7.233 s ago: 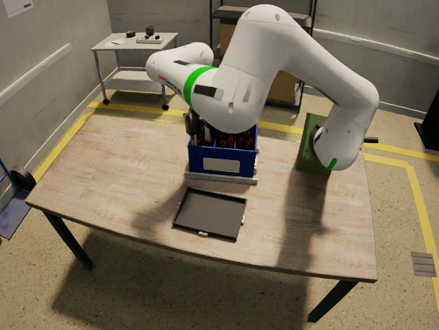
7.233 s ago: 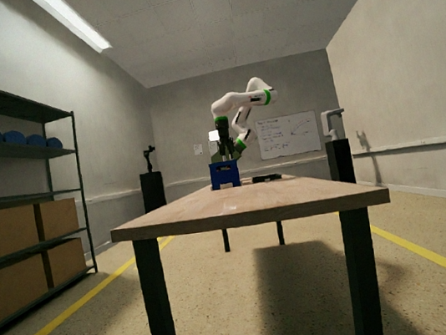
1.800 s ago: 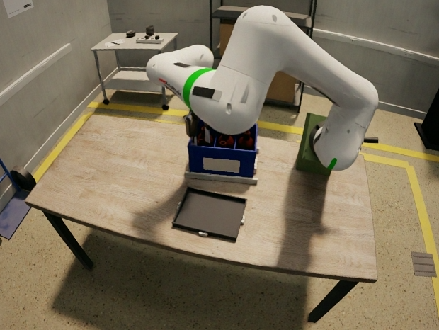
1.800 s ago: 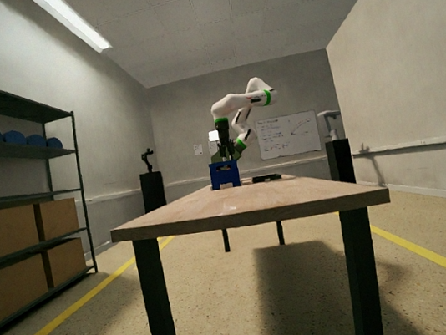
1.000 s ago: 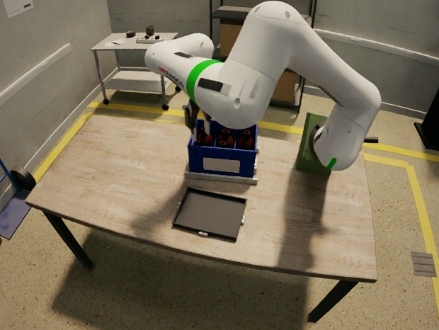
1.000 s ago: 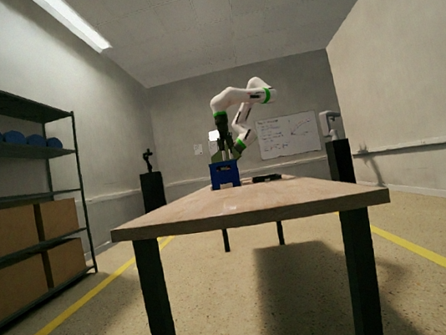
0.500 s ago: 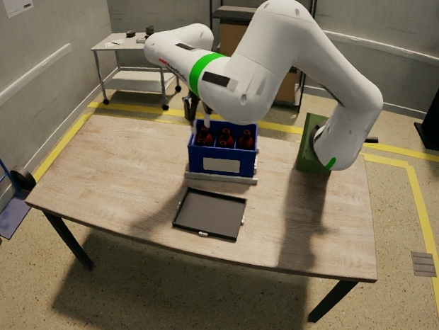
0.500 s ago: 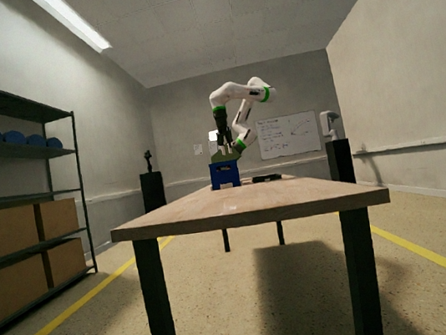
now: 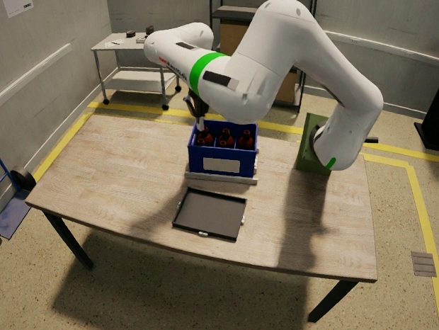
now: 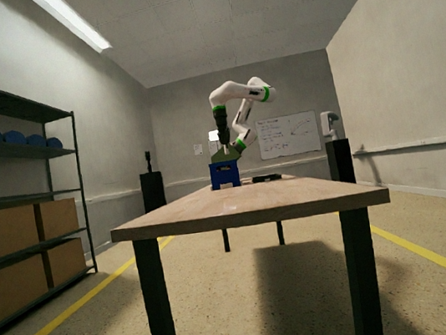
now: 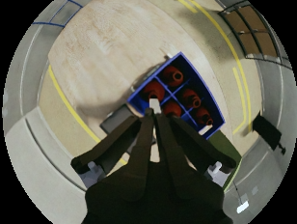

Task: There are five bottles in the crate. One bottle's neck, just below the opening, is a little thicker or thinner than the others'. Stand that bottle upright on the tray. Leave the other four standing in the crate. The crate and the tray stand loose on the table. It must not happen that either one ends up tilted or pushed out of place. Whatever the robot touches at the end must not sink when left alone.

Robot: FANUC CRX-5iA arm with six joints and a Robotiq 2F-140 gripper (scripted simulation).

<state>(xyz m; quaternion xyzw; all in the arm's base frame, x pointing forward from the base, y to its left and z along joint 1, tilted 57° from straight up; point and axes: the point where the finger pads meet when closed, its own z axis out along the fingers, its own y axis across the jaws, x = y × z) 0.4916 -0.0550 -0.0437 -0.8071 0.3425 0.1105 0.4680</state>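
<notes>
My gripper is now 9 cm past the bottle, 9 cm to the left of it and 17 cm above it. The rest, counted from my hand: dark tray (9 cm behind, 24 cm to the left, 24 cm below); then blue crate (9 cm behind, 5 cm to the right, 17 cm below).
</notes>
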